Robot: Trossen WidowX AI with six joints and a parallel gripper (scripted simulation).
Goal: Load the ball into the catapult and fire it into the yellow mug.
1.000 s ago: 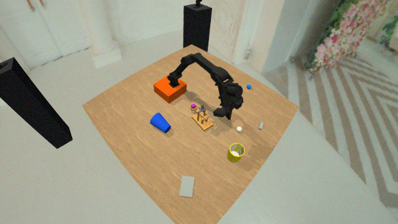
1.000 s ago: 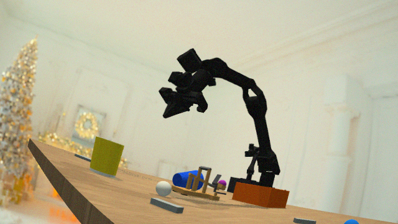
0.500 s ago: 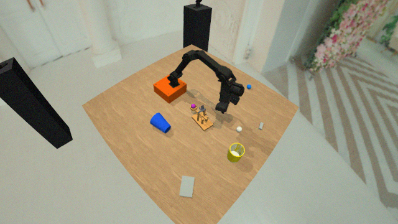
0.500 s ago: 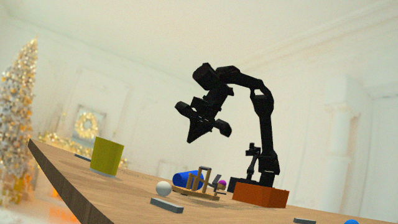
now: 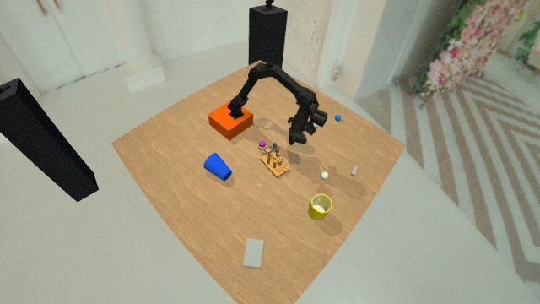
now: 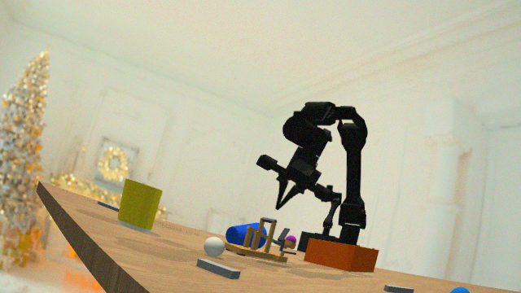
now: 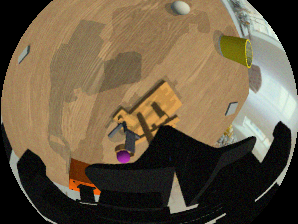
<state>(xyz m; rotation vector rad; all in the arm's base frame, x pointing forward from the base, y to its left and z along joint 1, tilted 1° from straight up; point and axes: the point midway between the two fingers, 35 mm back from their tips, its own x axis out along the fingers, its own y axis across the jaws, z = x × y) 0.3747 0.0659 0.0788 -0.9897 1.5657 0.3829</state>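
My gripper tip is 13 cm past the purple ball, 7 cm above it and 6 cm to the left of it. From my gripper tip the other things lie so: yellow mug (30 cm ahead, 10 cm below, 9 cm to the right); wooden catapult (8 cm below, 6 cm behind, 5 cm to the right); white ball (19 cm ahead, 11 cm below, 8 cm to the left).
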